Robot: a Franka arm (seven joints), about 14 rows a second.
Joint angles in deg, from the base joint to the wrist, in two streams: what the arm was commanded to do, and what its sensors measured. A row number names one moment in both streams.
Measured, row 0: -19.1, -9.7, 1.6, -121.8, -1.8, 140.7, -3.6
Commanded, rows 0 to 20: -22.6, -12.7, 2.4, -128.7, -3.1, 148.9, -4.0; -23.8, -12.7, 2.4, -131.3, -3.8, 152.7, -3.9; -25.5, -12.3, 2.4, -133.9, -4.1, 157.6, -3.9; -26.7, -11.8, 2.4, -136.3, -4.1, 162.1, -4.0; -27.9, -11.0, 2.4, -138.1, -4.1, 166.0, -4.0; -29.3, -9.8, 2.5, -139.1, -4.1, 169.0, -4.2; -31.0, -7.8, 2.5, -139.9, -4.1, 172.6, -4.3; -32.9, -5.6, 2.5, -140.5, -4.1, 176.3, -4.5; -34.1, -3.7, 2.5, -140.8, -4.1, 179.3, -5.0; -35.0, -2.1, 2.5, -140.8, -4.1, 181.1, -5.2; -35.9, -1.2, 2.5, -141.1, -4.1, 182.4, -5.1; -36.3, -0.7, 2.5, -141.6, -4.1, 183.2, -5.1; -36.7, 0.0, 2.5, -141.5, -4.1, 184.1, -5.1; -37.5, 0.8, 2.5, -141.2, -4.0, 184.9, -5.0; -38.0, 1.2, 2.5, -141.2, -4.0, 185.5, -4.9; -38.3, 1.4, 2.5, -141.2, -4.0, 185.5, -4.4; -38.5, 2.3, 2.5, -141.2, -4.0, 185.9, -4.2; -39.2, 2.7, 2.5, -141.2, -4.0, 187.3, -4.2; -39.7, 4.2, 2.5, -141.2, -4.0, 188.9, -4.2; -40.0, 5.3, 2.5, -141.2, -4.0, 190.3, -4.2; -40.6, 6.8, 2.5, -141.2, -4.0, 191.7, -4.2
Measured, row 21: -38.7, 3.7, 1.6, -140.8, -3.5, 187.4, -4.9
